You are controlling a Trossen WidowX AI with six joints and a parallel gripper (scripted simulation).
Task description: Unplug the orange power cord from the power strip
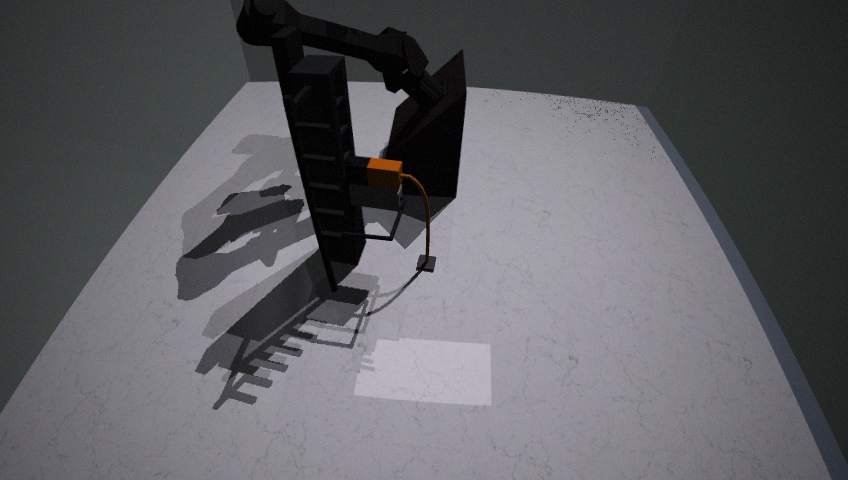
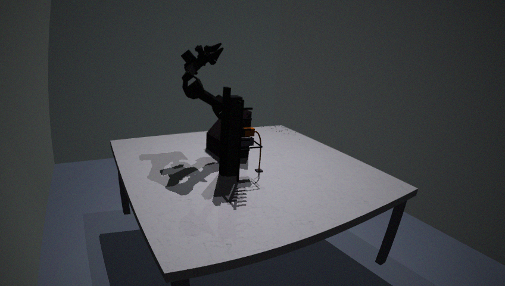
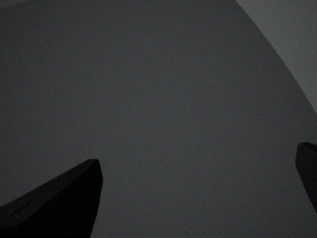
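Right now my gripper tip is 360 mm short of the orange plug, 40 mm to the left of it and 380 mm above it.
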